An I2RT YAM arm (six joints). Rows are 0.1 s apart.
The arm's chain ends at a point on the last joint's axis. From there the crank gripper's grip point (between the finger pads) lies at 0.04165 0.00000 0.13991 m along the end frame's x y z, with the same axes.
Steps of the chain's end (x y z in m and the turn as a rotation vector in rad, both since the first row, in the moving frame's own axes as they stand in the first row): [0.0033, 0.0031, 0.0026, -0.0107, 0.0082, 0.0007]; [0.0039, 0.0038, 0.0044, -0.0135, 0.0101, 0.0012]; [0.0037, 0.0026, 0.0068, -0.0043, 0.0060, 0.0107]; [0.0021, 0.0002, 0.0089, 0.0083, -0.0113, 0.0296]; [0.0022, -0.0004, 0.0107, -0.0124, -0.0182, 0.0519]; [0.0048, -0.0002, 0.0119, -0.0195, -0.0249, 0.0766]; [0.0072, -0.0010, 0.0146, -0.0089, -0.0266, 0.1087]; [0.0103, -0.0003, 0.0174, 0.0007, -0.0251, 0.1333]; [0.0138, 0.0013, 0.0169, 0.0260, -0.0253, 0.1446]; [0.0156, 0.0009, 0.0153, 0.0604, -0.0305, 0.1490]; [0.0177, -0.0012, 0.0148, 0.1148, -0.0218, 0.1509]
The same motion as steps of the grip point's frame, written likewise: [0.0044, 0.0046, 0.0022, -0.0107, 0.0082, 0.0007]; [0.0053, 0.0057, 0.0040, -0.0135, 0.0101, 0.0012]; [0.0045, 0.0037, 0.0065, -0.0043, 0.0060, 0.0107]; [0.0005, 0.0002, 0.0094, 0.0083, -0.0113, 0.0296]; [-0.0005, 0.0034, 0.0114, -0.0124, -0.0182, 0.0519]; [0.0011, 0.0056, 0.0128, -0.0195, -0.0249, 0.0766]; [0.0032, 0.0046, 0.0156, -0.0089, -0.0266, 0.1087]; [0.0064, 0.0049, 0.0184, 0.0007, -0.0251, 0.1333]; [0.0101, 0.0034, 0.0179, 0.0260, -0.0253, 0.1446]; [0.0115, -0.0017, 0.0164, 0.0604, -0.0305, 0.1490]; [0.0154, -0.0112, 0.0151, 0.1148, -0.0218, 0.1509]
